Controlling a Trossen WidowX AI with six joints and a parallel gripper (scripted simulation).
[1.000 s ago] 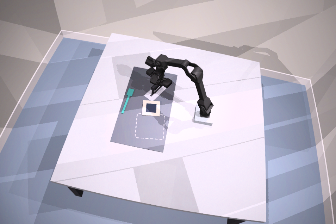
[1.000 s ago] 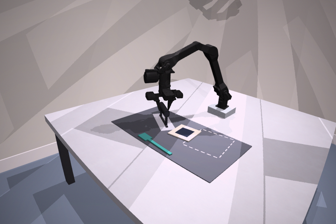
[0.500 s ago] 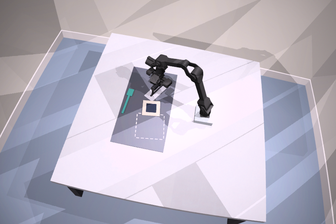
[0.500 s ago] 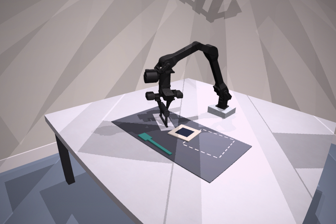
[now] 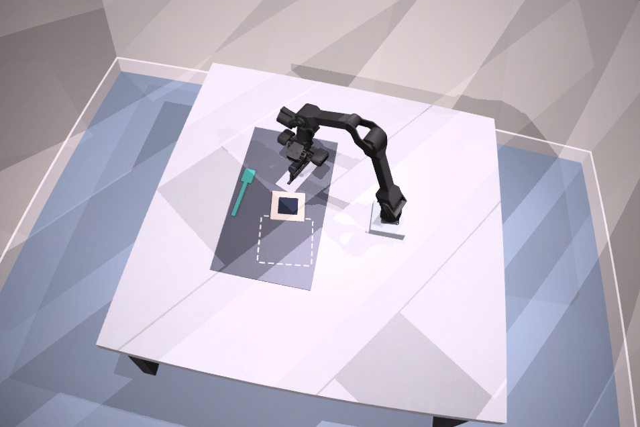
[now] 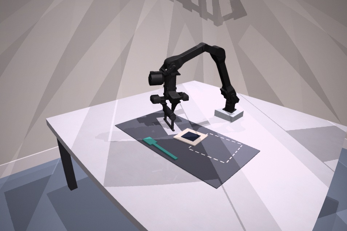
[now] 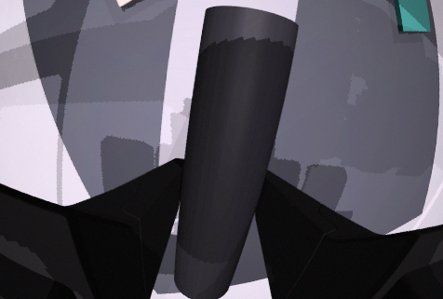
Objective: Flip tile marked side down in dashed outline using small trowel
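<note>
Now: gripper tip 6 cm short of the dark mat, 14 cm to the right of it and 8 cm above it. Round my gripper tip: teal trowel (19 cm ahead, 11 cm to the left, 6 cm below); tile (2 cm ahead, 16 cm to the left, 6 cm below).
</note>
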